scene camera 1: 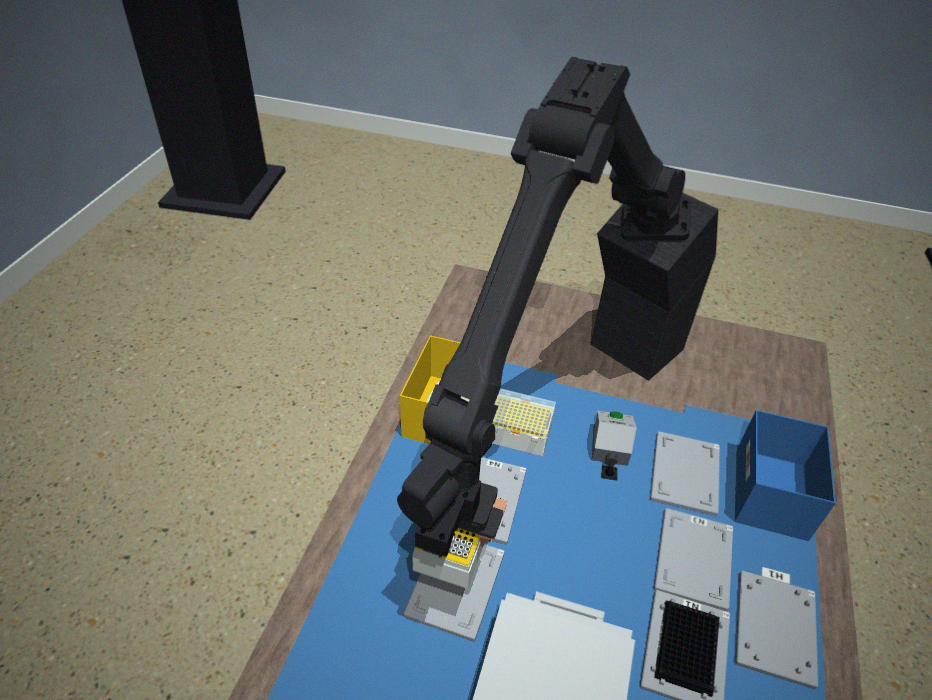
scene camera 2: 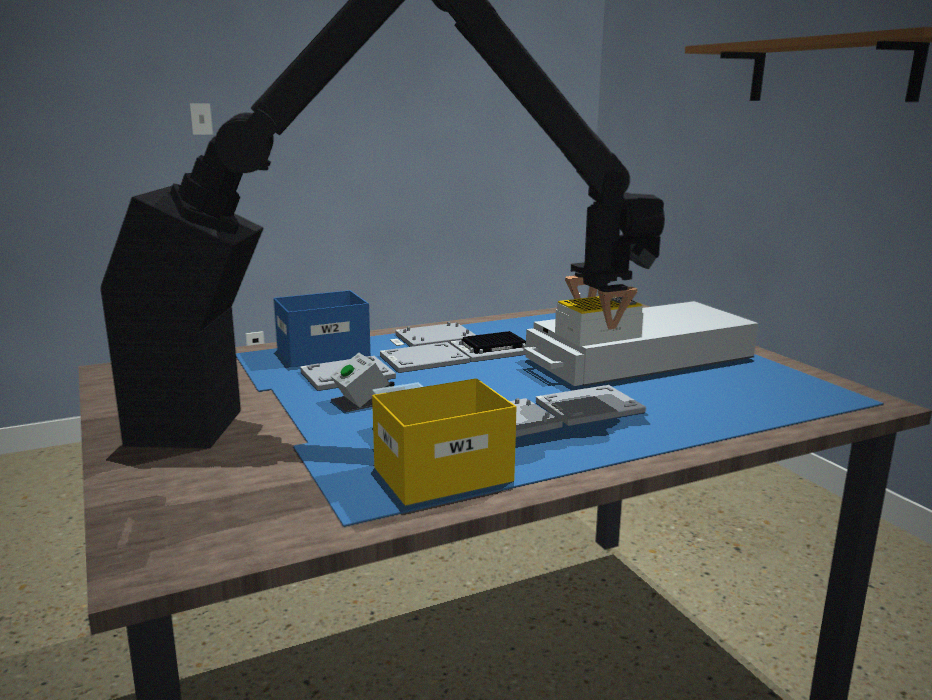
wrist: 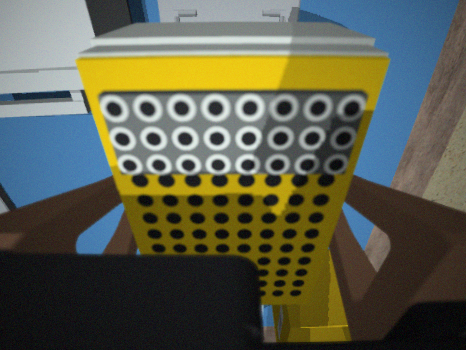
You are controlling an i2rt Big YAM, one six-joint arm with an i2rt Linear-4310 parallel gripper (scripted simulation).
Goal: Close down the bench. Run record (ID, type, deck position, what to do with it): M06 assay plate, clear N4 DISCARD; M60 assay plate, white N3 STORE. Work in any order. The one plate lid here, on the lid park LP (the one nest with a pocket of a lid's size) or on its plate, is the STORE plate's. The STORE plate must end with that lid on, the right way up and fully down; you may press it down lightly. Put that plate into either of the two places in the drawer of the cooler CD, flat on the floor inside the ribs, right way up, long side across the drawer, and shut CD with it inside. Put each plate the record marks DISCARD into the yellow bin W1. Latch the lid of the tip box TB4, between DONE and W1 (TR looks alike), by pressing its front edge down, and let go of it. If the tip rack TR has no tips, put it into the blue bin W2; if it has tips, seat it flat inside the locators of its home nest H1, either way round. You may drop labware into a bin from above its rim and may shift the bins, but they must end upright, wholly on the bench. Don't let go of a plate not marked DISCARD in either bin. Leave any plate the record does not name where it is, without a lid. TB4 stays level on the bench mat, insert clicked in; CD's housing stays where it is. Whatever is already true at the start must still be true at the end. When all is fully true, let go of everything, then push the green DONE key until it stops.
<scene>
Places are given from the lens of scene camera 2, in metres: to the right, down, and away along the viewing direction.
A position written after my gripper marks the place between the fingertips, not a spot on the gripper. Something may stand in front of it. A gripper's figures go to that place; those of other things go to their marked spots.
my gripper (scene camera 2: 598,322): 0.24, -0.05, 1.40
tip rack TR (scene camera 2: 581,321): 0.20, -0.05, 1.33
blue bin W2 (scene camera 2: 325,327): -0.30, -0.05, 1.66
The marked spots on the tip rack TR and the blue bin W2 are 0.59 m apart.
</scene>
